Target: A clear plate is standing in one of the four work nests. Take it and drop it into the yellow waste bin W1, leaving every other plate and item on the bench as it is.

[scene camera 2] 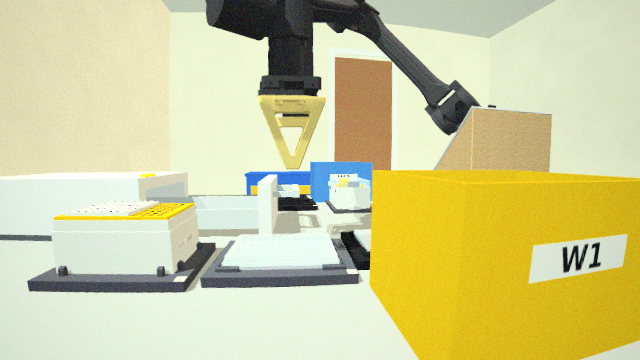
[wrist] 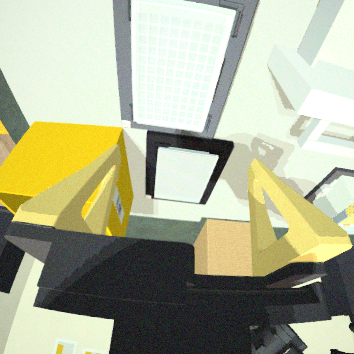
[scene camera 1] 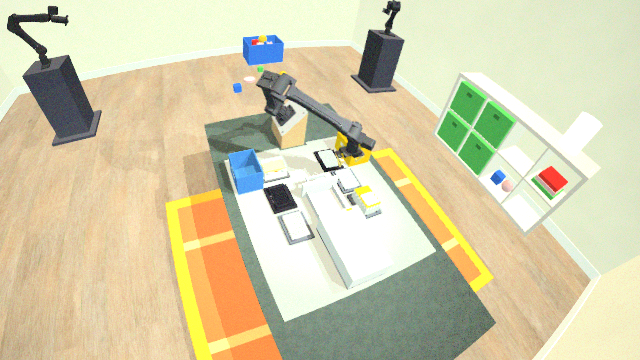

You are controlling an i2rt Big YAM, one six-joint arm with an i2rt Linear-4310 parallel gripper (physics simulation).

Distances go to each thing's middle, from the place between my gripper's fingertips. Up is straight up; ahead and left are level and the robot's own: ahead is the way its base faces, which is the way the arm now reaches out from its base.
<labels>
I see my gripper 190 mm short of the yellow-topped tip box (scene camera 2: 122, 237), 20 mm to the right of it and 70 mm above it. The rest, counted from my hand: long white instrument (scene camera 2: 39, 198) (270 mm ahead, 170 mm to the right, 70 mm below).
</labels>
